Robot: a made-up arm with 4 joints.
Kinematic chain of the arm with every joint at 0, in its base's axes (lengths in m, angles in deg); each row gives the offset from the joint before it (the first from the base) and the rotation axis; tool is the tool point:
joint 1: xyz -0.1 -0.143 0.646 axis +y
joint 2: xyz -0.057 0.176 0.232 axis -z
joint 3: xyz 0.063 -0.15 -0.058 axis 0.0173 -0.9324 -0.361
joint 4: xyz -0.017 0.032 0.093 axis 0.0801 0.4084 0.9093
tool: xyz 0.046 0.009 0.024
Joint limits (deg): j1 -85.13..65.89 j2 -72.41..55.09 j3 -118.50..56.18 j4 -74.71..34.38
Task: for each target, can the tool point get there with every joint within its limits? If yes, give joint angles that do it. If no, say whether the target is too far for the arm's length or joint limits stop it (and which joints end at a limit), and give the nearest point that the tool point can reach.
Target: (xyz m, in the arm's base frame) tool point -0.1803 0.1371 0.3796
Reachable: no: joint limits stop it (at a limit: joint 1, joint 2, joint 3, joint 4) | nearest point -0.3697 -0.0027 0.4829 | short by 0.257 m
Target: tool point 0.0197 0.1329 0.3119
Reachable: no: joint limits stop it (at a limit: joint 1, joint 3, joint 4) | nearest point 0.0814 0.0780 0.5867 | short by 0.287 m
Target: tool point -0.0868 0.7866 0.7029
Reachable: no: too far | nearest point -0.0602 0.1805 0.8178 | short by 0.617 m
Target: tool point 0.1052 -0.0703 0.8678
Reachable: yes | joints 34.22 -11.90 5.95 -17.93
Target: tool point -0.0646 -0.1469 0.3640
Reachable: no: joint limits stop it (at a limit: joint 1, joint 3) | nearest point 0.0723 -0.0578 0.6038 | short by 0.290 m
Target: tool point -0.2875 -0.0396 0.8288
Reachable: yes | joints -69.75 -6.24 -49.87 -3.81
